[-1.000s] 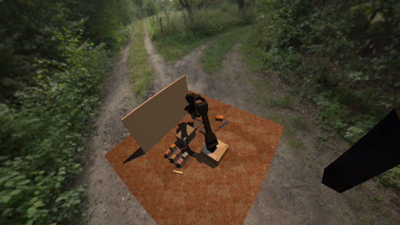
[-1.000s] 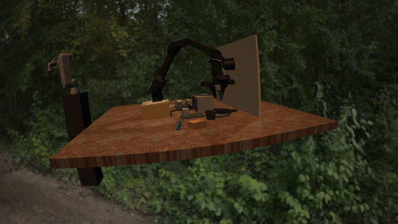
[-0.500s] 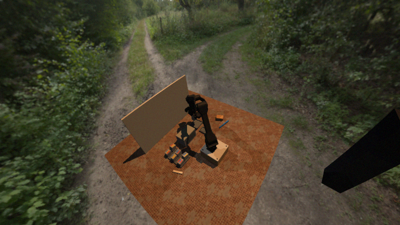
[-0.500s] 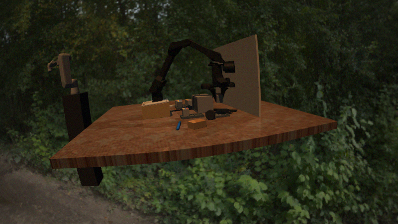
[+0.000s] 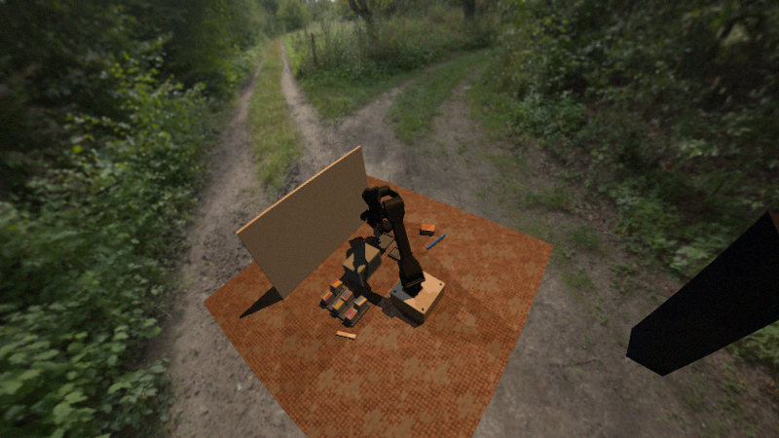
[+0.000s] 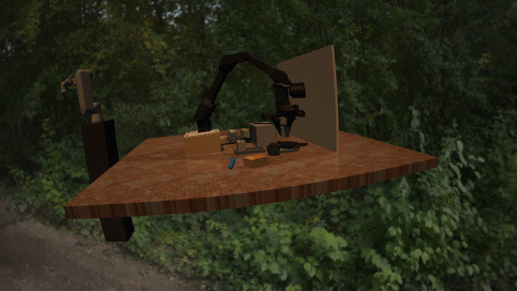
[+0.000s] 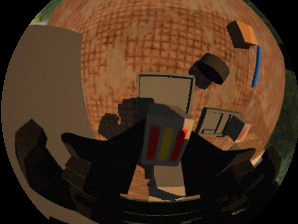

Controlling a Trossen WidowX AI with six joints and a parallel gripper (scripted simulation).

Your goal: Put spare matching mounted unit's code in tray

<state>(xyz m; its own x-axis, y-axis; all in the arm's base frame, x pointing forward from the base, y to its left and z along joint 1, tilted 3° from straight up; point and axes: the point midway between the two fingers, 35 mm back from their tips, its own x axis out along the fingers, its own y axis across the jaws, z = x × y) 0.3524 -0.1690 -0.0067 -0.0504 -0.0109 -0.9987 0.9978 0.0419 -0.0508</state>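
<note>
Now: the grey-rimmed tray 6 cm below my gripper tip, 1 cm to the left of it and 1 cm behind it. The rest, counted from my gripper tip: striped spare: 19 cm behind, 3 cm below, 1 cm to the left; then dark round object: 8 cm to the right, 7 cm behind, 4 cm below; then mounted unit: 20 cm to the left, 7 cm behind, 2 cm below.
</note>
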